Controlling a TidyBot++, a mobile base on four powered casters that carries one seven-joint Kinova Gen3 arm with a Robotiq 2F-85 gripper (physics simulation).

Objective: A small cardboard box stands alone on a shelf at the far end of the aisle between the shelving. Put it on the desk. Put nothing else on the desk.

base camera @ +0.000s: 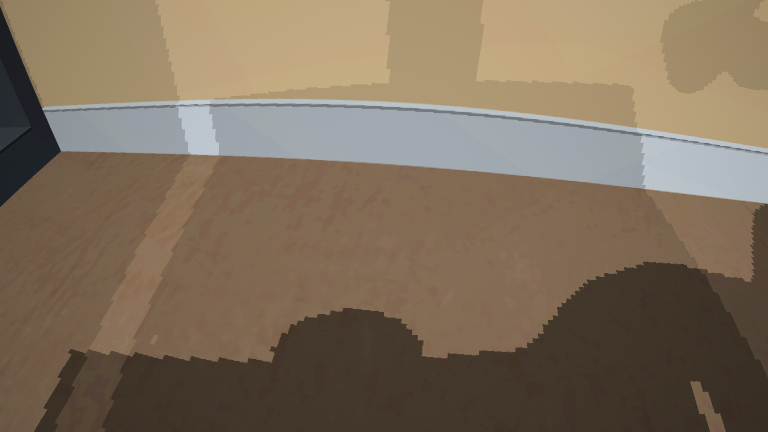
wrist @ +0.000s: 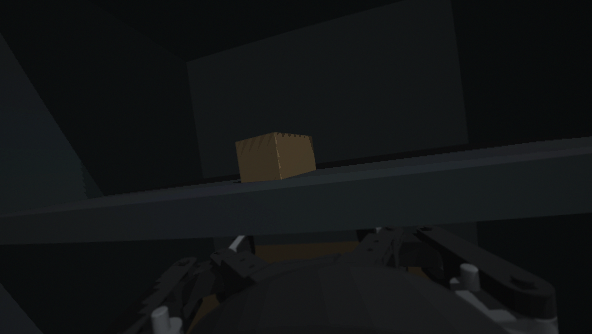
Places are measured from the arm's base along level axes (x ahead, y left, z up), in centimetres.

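Pixels of known places: gripper, fingertip midpoint: [wrist: 305, 234].
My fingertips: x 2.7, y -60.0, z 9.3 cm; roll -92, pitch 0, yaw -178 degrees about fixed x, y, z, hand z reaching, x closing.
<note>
Behind a point stands the place of what it marks.
The small cardboard box [wrist: 276, 157] @(z 16.0, x 4.7, y -64.2 cm) stands upright on a dark shelf [wrist: 360, 200] @(z 12.3, x -1.1, y -56.6 cm) in the wrist view, near the shelf's front edge, with one corner turned towards the camera. My gripper [wrist: 305, 234] @(z 9.3, x 2.7, y -60.0 cm) is open, its fingers wide apart at the bottom of the wrist view. In that view the fingers appear below the shelf's front edge and the box appears above them, apart from them. The fingertips are dark and partly hard to make out. The desk does not show in either view.
A brown surface [wrist: 307, 251] @(z -5.1, x 3.1, y -84.9 cm) shows below the shelf between the fingers. In the base view a dark shelving side [base camera: 24, 180] @(z -39.1, x 64.0, y 60.4 cm) stands at the left edge, and a tan wall [base camera: 300, 48] @(z -23.4, x 65.6, y 7.7 cm) with a pale baseboard [base camera: 332, 134] @(z -35.4, x 63.5, y 4.3 cm) runs across beyond the brown floor [base camera: 375, 241] @(z -39.7, x 47.0, y -0.9 cm), which bears dark shadows.
</note>
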